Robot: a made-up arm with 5 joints.
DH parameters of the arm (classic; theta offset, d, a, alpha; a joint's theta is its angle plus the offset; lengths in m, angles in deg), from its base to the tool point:
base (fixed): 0 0 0.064 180
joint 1: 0 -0.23 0.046 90
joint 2: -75.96 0 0.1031 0
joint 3: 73.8 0 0.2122 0
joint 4: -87.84 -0.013 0 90
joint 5: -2.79 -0.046 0 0
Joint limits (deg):
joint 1: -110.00..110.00
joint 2: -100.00..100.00
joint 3: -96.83..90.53
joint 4: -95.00..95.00
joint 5: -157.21..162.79
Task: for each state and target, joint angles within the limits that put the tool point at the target. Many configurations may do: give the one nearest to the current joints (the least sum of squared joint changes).
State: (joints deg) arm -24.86 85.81 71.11 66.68 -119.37
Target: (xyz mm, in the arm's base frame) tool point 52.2 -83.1 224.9
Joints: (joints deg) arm -73.01 91.86 84.98 71.75 -119.37
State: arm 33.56 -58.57 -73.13 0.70 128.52
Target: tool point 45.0 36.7 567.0
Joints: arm 80.96 -52.49 -42.49 11.53 128.52
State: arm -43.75 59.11 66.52 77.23 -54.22
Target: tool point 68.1 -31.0 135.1
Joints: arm -72.97 55.99 76.63 90.36 -54.22
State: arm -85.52 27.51 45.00 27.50 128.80
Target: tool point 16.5 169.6 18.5
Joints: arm -109.88 52.13 28.34 19.13 128.80
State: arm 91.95 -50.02 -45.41 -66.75 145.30
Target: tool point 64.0 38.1 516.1
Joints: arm 109.95 -60.26 -17.20 -95.00 145.30
